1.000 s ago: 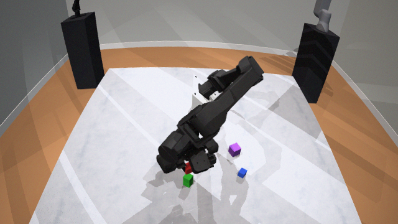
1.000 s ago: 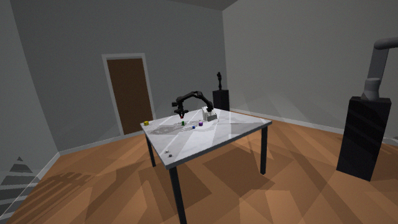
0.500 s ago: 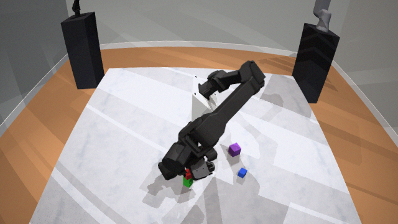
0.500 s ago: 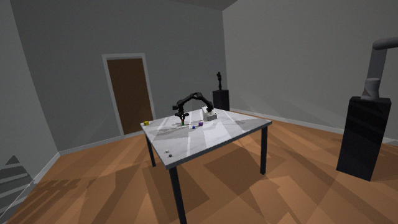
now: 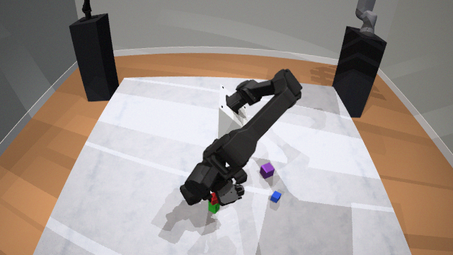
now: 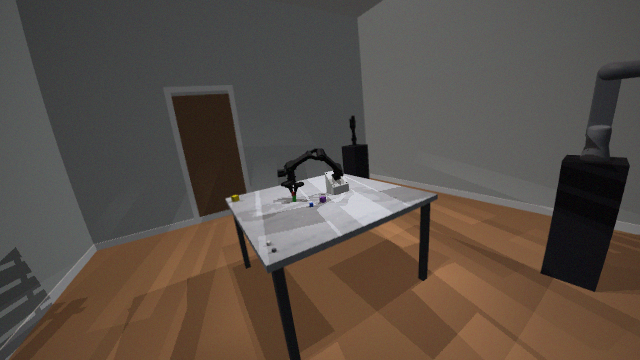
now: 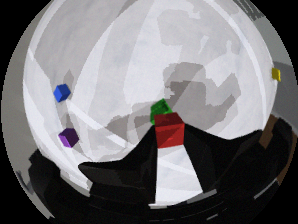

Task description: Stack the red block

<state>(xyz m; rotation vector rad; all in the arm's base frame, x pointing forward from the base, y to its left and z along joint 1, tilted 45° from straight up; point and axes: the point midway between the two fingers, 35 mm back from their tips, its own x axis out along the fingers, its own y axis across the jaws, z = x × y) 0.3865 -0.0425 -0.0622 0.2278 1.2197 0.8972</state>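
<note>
Now: gripper tip 10 mm below the red block. Also, from my gripper tip: purple block 140 mm behind, 190 mm to the left, 40 mm below; blue block 30 mm behind, 210 mm to the left, 50 mm below; yellow block 360 mm ahead, 450 mm to the right, 30 mm below.
</note>
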